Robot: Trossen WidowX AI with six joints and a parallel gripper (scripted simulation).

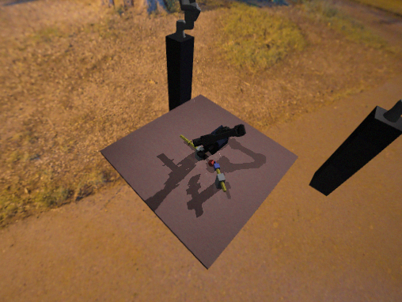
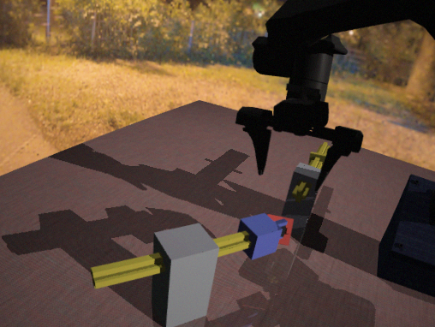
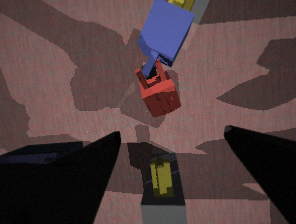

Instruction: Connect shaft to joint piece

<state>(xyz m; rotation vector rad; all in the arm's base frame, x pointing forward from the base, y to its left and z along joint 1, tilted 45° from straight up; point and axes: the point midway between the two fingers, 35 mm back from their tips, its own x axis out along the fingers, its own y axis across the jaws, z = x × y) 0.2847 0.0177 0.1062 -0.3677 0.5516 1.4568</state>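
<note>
Right now my gripper tip is 10 mm past the red joint piece, 40 mm to the right of it and 60 mm above it.
</note>
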